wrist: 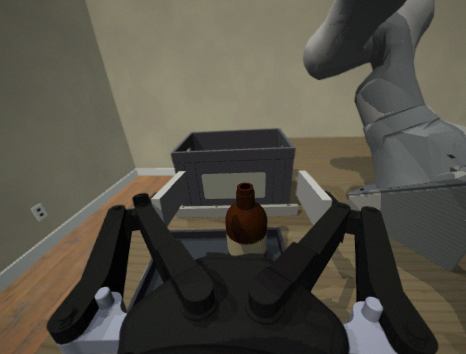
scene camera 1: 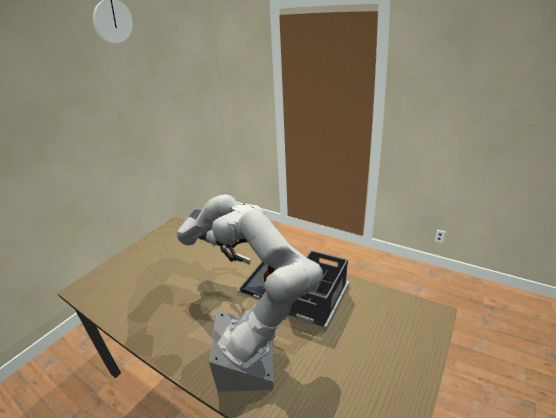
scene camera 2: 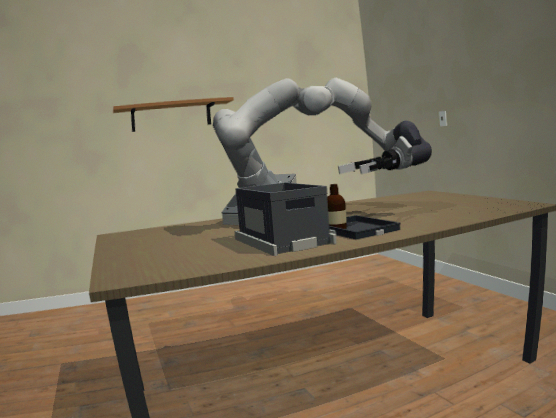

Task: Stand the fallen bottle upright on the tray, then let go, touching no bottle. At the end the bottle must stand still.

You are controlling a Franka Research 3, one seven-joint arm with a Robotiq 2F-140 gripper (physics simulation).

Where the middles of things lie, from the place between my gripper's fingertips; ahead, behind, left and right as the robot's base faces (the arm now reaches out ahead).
Labels:
My gripper is now 120 mm above the brown bottle (wrist: pixel 246 221), 70 mm to the left of it and 10 mm past it.

